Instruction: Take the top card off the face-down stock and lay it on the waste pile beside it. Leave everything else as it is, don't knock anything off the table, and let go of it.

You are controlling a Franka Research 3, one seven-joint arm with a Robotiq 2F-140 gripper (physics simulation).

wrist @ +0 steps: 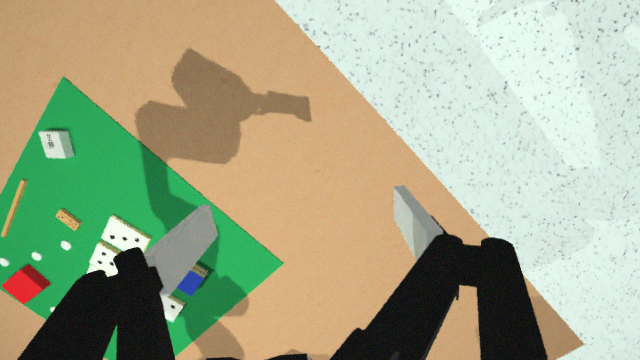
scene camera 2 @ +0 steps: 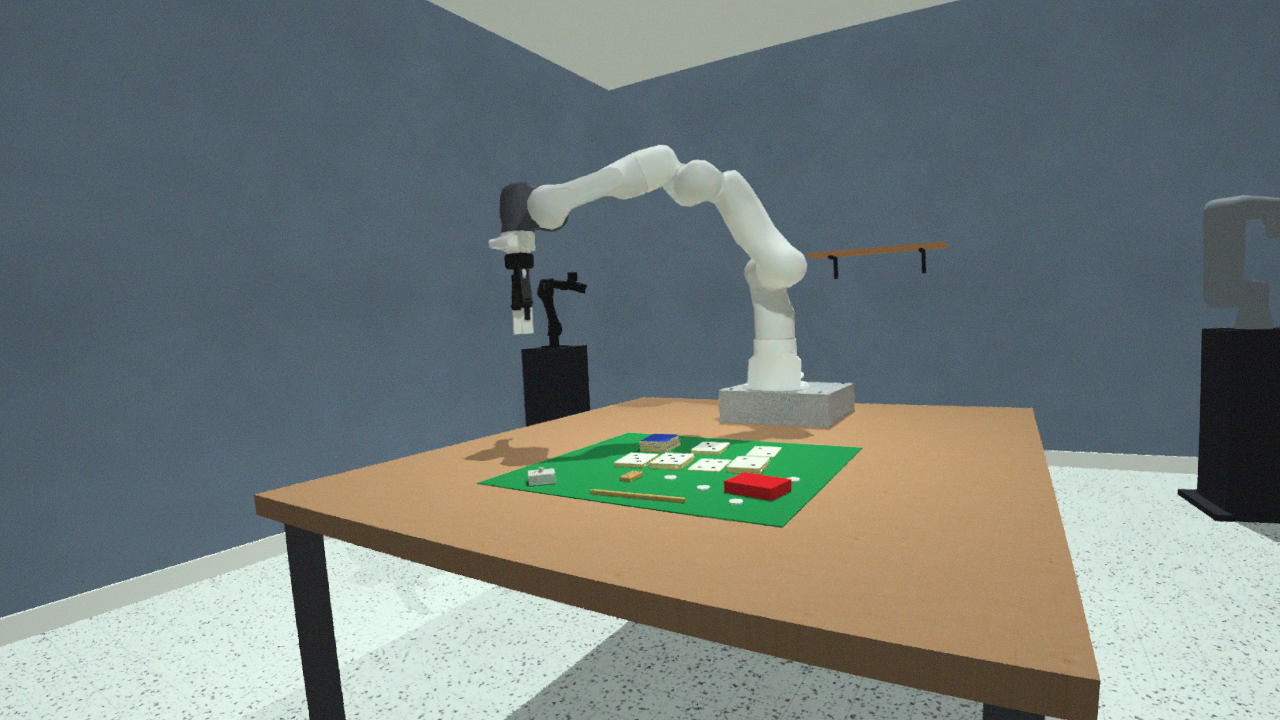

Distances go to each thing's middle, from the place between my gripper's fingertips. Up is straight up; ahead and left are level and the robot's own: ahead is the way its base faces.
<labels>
Right now my hand is 21 cm short of the green mat (scene camera 2: 592, 467), 51 cm to the right of it and 29 cm above it. The rest, counted from my hand: red box (scene camera 2: 764, 487) (36 cm ahead, 70 cm to the left, 26 cm below).
</labels>
